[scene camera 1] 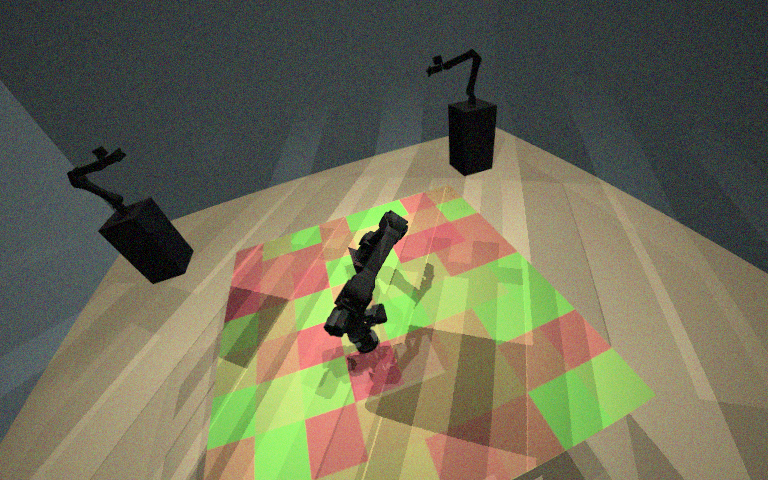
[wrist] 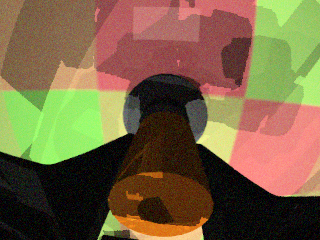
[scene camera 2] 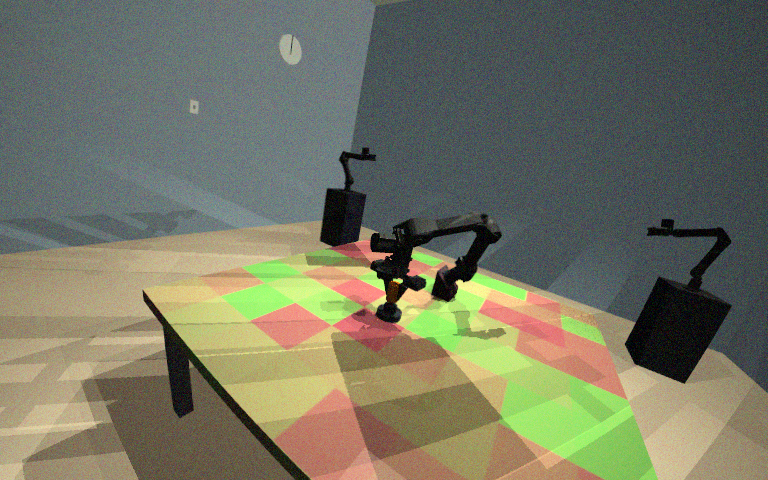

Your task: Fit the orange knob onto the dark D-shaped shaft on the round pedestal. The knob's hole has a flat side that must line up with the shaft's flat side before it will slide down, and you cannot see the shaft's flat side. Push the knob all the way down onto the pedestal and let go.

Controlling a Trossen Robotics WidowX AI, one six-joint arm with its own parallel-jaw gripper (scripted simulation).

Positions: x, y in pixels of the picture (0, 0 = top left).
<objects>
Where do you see an orange knob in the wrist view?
At 162, 181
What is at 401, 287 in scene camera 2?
My gripper.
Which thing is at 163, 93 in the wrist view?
A round dark pedestal.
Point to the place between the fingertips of my gripper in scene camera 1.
362, 332
</objects>
